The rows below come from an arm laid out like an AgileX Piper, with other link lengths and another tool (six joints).
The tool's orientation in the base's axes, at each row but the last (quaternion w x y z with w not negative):
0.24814, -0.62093, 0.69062, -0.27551
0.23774, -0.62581, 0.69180, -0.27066
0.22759, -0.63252, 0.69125, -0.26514
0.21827, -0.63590, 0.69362, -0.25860
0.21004, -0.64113, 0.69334, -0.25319
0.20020, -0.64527, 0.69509, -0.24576
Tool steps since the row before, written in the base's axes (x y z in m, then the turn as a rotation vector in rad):
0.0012, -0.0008, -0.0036, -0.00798, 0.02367, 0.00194
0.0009, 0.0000, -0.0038, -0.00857, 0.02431, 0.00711
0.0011, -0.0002, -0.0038, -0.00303, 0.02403, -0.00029
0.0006, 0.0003, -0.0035, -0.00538, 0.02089, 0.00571
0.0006, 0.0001, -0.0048, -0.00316, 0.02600, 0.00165
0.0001, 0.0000, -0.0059, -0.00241, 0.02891, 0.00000
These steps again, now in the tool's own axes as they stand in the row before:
0.0007, 0.0016, 0.0035, -0.02269, 0.00624, -0.00859
-0.0001, 0.0019, 0.0034, -0.02322, 0.00325, -0.01286
0.0000, 0.0016, 0.0036, -0.02363, 0.00390, -0.00364
-0.0004, 0.0018, 0.0031, -0.02012, 0.00171, -0.00950
-0.0003, 0.0025, 0.0041, -0.02554, 0.00274, -0.00537
-0.0002, 0.0035, 0.0048, -0.02857, 0.00327, -0.00384

